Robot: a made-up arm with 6 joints.
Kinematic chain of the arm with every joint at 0, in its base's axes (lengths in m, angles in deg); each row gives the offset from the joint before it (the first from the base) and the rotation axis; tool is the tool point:
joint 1: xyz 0 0 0.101 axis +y
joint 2: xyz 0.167 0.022 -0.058 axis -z
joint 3: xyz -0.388 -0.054 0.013 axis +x
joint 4: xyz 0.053 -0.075 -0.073 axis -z
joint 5: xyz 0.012 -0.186 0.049 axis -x
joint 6: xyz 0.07 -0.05 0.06 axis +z
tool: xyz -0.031 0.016 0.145
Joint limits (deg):
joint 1: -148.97..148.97
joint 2: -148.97..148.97
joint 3: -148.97..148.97
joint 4: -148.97..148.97
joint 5: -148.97..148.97
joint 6: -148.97..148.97
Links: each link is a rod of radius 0.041 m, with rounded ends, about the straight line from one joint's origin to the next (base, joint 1, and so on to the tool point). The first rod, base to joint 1, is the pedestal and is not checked.
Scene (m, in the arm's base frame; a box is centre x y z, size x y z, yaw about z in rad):
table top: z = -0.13
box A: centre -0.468 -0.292 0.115 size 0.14 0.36 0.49 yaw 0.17
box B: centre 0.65 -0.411 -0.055 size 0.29 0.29 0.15 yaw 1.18
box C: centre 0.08 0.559 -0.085 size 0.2 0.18 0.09 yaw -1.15
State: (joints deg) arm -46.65 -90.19 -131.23 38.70 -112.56 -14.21
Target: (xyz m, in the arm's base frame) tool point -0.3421 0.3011 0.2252
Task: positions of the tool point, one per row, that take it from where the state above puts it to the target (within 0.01 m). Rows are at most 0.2 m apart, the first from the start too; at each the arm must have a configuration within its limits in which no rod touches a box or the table.
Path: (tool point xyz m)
1: -0.1489 -0.4665 0.4531
2: -0.0519 -0.4303 0.5162
3: 0.0789 -0.3932 0.5407
4: 0.2222 -0.3591 0.5097
5: 0.0310 -0.3365 0.5237
6: -0.1426 -0.2631 0.4993
7: -0.2775 -0.1479 0.4441
8: -0.3588 -0.0043 0.3704
9: -0.3798 0.1510 0.2929
10: -0.3421 0.3011 0.2252

